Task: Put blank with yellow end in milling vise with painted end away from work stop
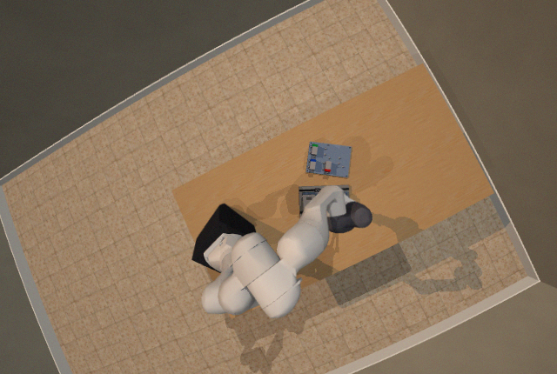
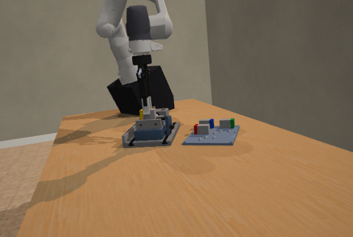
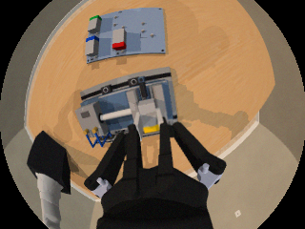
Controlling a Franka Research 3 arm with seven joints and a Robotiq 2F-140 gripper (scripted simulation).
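Now: hand 40 mm above the yellow-ended blank. Also, from my hand: infeed plate 120 mm ahead, 230 mm to the left, 140 mm below; red-ended blank 90 mm ahead, 200 mm to the left, 120 mm below; blue-ended blank 20 mm ahead, 260 mm to the left, 120 mm below.
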